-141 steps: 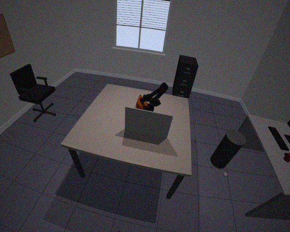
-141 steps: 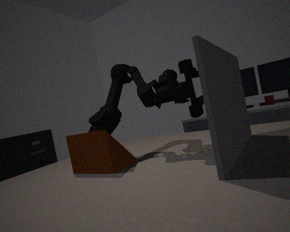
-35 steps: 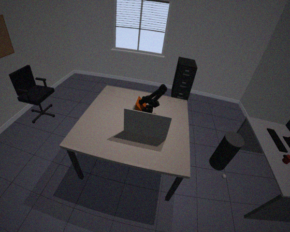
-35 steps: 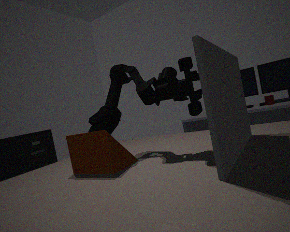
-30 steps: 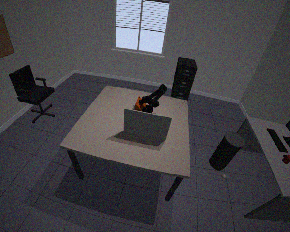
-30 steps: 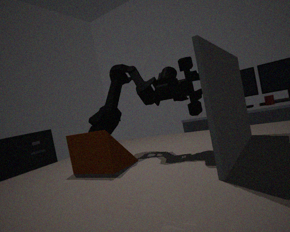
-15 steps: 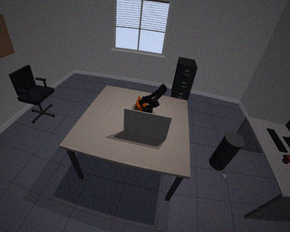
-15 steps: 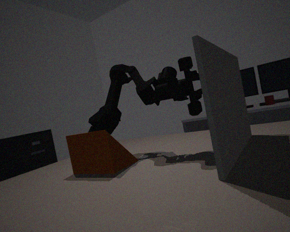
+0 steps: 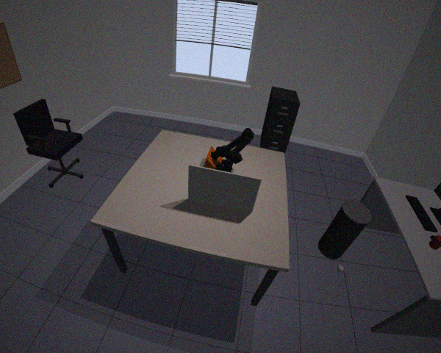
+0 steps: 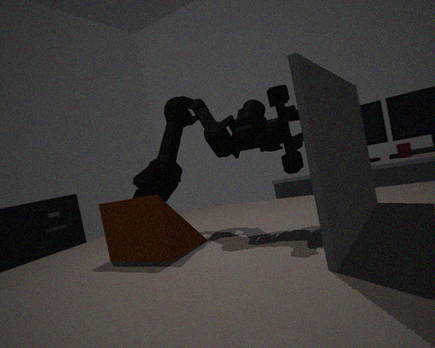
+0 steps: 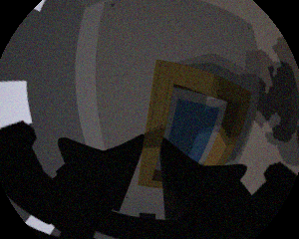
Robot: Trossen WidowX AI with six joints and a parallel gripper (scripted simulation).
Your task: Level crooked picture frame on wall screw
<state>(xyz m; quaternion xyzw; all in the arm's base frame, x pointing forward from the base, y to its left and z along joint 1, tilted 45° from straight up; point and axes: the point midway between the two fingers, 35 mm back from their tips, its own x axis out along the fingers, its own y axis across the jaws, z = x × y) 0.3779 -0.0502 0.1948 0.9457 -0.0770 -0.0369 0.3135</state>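
My gripper tip is 10 mm short of the picture frame, 10 mm to the right of it and 50 mm above it. Round my gripper tip: wall panel (20 mm ahead, 10 mm to the right, 70 mm below).
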